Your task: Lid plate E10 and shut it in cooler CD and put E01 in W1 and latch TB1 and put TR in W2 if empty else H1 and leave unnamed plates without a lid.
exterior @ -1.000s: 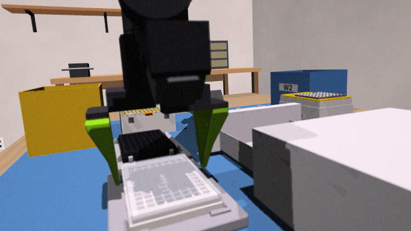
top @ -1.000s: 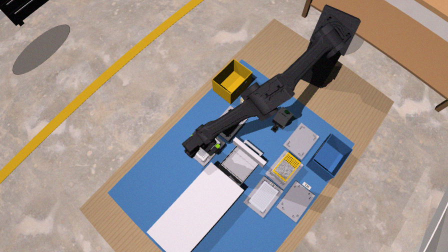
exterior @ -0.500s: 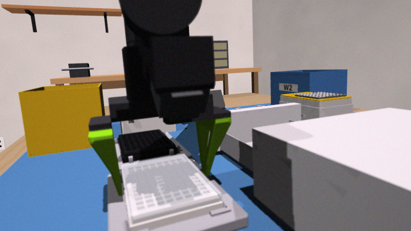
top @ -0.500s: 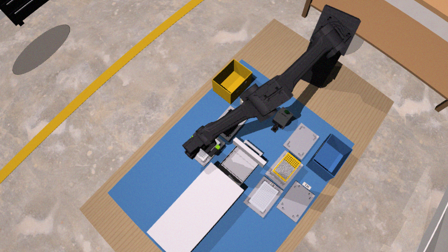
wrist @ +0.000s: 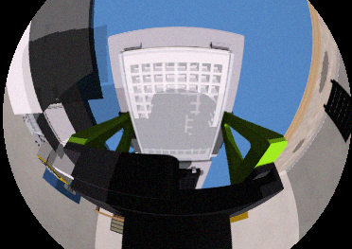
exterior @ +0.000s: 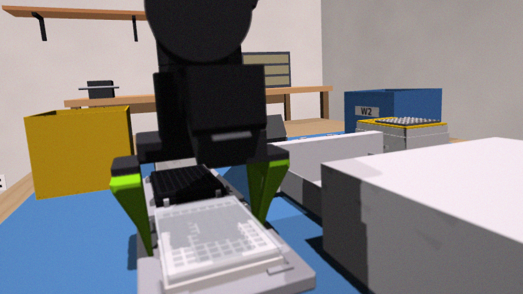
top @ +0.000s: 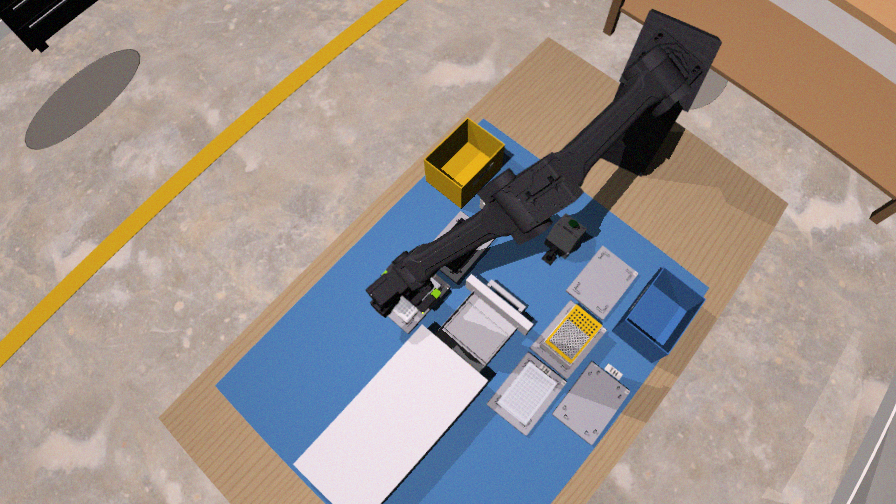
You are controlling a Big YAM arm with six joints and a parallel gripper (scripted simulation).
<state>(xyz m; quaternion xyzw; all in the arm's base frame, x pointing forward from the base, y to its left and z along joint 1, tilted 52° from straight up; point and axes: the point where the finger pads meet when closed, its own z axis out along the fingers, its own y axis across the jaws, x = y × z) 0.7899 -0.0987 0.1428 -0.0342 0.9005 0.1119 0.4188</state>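
The white assay plate is right at my hand. Also, from my hand: black plate: 170 mm behind, 40 mm to the right; then nest N2: 10 mm below; then clear lid: 10 mm above.
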